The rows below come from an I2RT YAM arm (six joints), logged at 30 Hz.
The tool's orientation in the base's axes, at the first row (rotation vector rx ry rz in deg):
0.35 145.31 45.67
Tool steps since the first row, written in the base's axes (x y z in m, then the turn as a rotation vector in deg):
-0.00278 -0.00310 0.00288 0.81 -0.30 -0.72
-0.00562 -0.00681 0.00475 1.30 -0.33 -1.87
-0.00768 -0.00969 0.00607 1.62 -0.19 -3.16
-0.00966 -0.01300 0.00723 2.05 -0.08 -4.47
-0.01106 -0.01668 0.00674 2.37 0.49 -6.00
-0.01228 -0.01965 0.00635 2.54 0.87 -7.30
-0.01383 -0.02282 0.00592 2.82 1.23 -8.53
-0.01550 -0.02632 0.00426 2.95 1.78 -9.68
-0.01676 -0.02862 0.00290 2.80 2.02 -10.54
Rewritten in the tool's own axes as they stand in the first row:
0.00074 -0.00064 -0.00497 -0.44 -0.75 0.71
0.00190 -0.00233 -0.00956 -0.37 -1.46 1.74
0.00273 -0.00373 -0.01298 -0.07 -2.08 2.88
0.00349 -0.00558 -0.01647 0.15 -2.76 4.07
0.00442 -0.00872 -0.01872 0.62 -3.16 5.61
0.00525 -0.01123 -0.02058 1.10 -3.57 6.82
0.00636 -0.01388 -0.02267 1.45 -3.97 8.02
0.00807 -0.01746 -0.02411 1.92 -4.15 9.20
0.00946 -0.01994 -0.02493 2.47 -4.40 9.88

